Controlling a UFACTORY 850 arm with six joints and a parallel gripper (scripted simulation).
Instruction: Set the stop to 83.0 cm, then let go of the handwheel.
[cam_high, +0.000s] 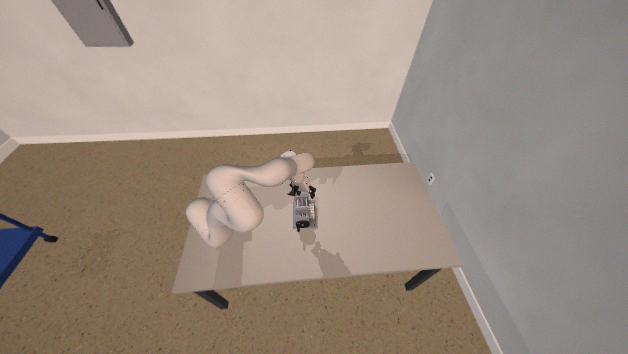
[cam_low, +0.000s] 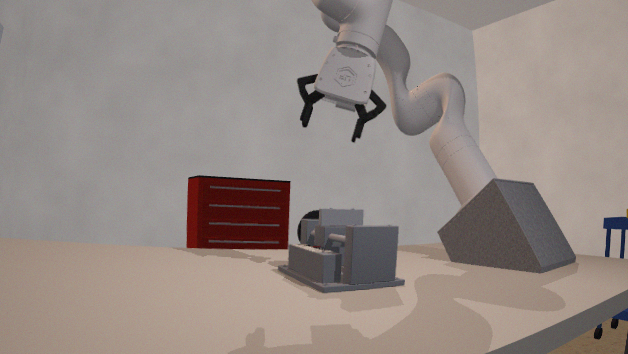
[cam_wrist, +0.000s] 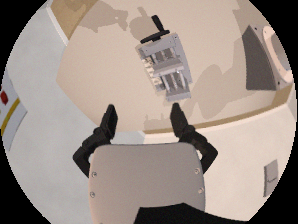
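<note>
Now: the handwheel 4 cm behind my hand, 11 cm to the right of it and 18 cm below it.
</note>
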